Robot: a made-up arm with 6 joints. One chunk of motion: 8 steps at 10 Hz.
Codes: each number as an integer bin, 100 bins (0 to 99) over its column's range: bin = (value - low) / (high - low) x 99, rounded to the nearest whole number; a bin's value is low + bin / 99 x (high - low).
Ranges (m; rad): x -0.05..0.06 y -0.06..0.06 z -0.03..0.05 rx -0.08..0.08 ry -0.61..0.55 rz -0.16..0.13
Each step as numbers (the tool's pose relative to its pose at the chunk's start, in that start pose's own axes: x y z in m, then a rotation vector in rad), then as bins.
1 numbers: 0.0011 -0.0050 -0.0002 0.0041 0.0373 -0.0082
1 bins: 46 45 37 52 55 52
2 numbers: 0.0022 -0.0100 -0.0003 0.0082 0.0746 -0.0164
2 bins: 47 41 37 55 58 49
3 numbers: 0.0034 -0.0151 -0.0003 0.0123 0.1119 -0.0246
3 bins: 48 37 37 57 62 46
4 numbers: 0.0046 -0.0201 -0.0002 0.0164 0.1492 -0.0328
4 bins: 49 33 37 60 65 43
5 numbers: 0.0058 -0.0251 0.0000 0.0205 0.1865 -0.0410
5 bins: 50 29 37 62 68 41
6 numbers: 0.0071 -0.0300 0.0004 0.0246 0.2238 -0.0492
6 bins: 51 25 38 65 71 38
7 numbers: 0.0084 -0.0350 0.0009 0.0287 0.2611 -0.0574
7 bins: 53 21 38 67 74 35
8 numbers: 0.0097 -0.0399 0.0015 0.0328 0.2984 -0.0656
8 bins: 54 17 39 70 78 32
